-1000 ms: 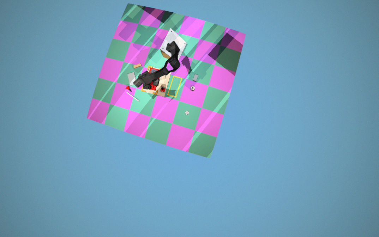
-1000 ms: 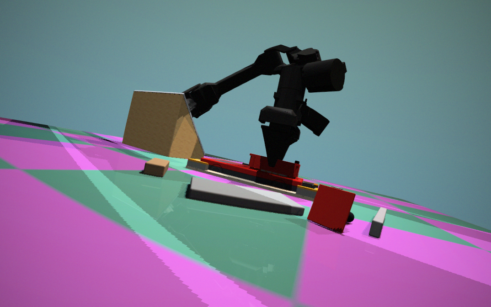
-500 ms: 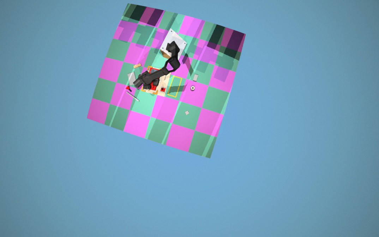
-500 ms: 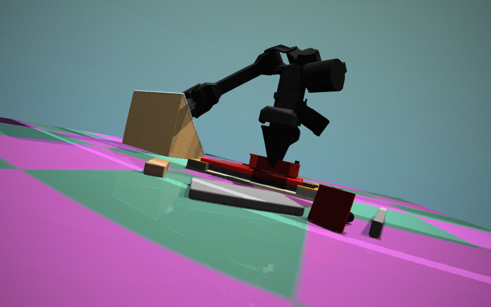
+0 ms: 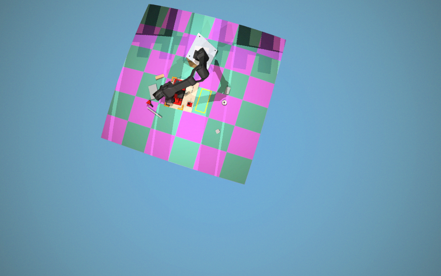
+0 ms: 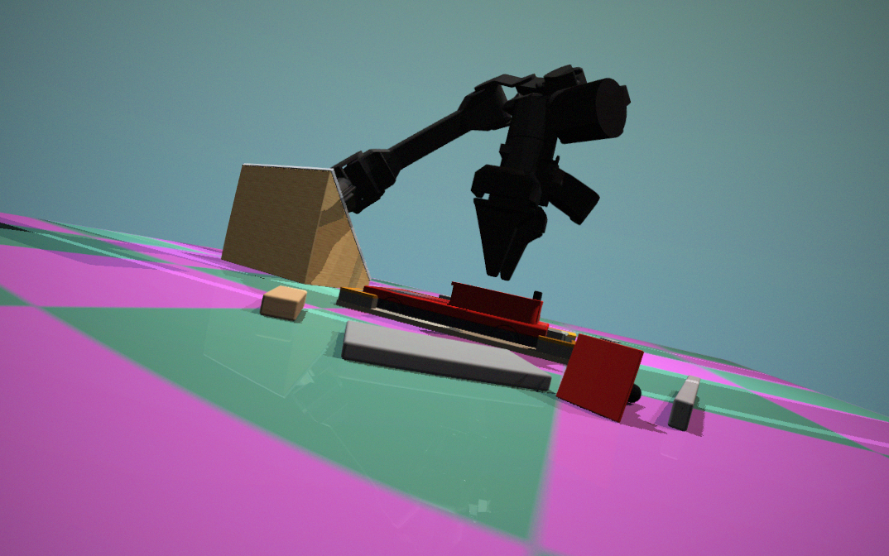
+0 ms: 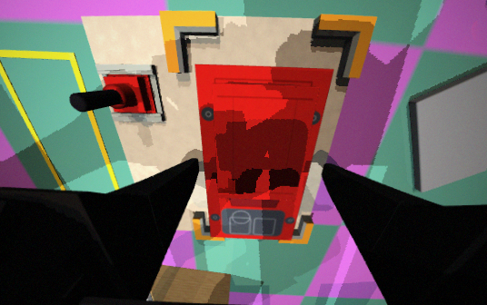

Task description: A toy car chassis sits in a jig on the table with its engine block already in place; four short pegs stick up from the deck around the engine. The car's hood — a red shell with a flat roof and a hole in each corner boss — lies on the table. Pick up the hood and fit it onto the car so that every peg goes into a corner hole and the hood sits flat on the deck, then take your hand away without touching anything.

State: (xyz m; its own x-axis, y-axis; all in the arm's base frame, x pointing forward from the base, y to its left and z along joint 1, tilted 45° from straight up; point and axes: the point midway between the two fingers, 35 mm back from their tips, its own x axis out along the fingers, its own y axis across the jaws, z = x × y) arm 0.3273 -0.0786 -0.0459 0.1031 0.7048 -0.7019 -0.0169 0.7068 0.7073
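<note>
The red hood is 2 cm below my gripper tip. From my gripper tip the other things lie so: beige jig: 2 cm behind, 2 cm to the left, 5 cm below; grey slab: 1 cm ahead, 20 cm to the right, 6 cm below; grey engine block: 1 cm ahead, 1 cm to the left, 4 cm below.
</note>
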